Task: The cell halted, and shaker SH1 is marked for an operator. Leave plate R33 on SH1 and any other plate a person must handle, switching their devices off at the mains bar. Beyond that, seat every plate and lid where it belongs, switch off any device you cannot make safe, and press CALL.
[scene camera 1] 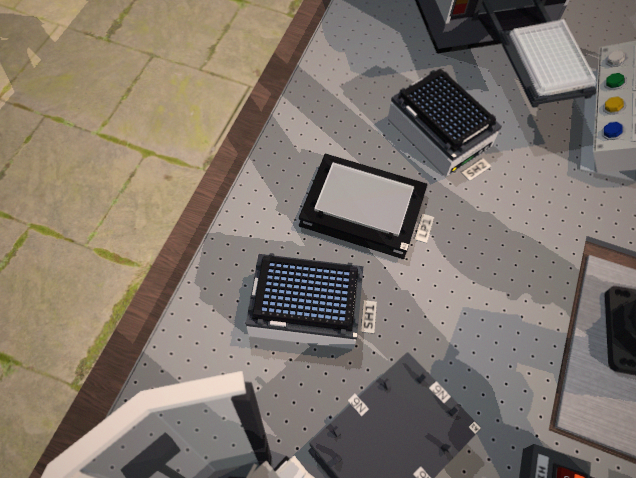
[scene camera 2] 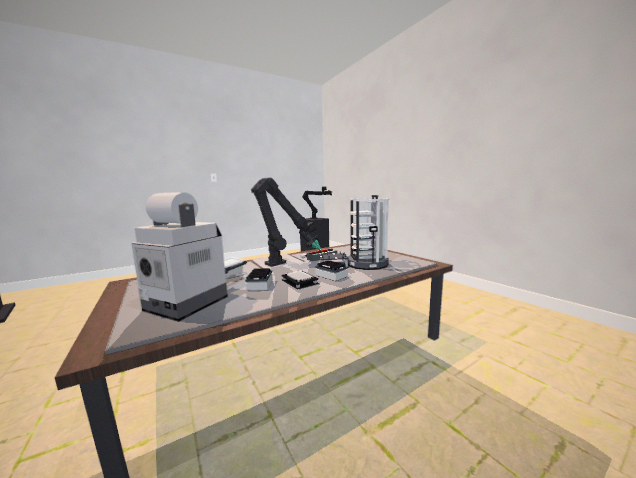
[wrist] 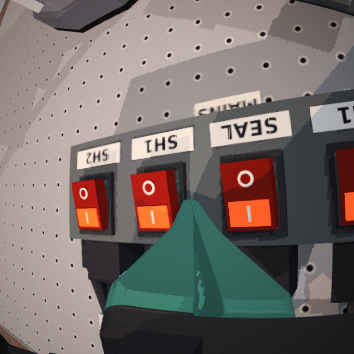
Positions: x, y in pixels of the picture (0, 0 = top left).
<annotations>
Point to a plate hotel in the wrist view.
78, 23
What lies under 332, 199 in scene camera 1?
A grey lid.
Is my gripper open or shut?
Shut.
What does my gripper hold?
Nothing.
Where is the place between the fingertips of my gripper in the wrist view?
188, 209
</annotations>
